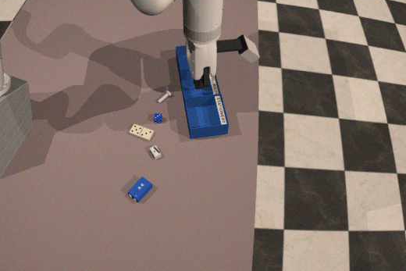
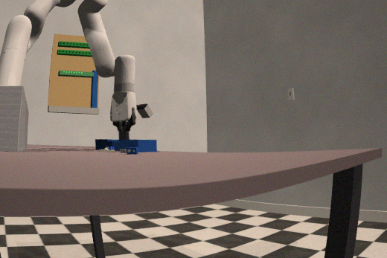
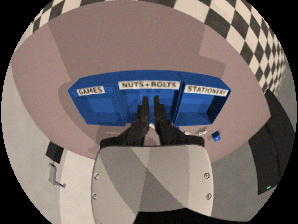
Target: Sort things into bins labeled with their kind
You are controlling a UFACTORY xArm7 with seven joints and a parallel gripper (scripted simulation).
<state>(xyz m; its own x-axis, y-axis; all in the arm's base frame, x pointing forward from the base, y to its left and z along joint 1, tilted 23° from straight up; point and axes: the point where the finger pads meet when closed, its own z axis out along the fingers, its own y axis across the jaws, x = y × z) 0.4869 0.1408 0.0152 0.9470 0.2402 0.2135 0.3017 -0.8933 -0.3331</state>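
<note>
My gripper is now 30 mm above the blue three-part bin. The rest, counted from my hand: blue die 90 mm behind, 90 mm to the right, 40 mm below; bolt 80 mm behind, 20 mm to the right, 40 mm below; cream domino 120 mm behind, 130 mm to the right, 40 mm below.
</note>
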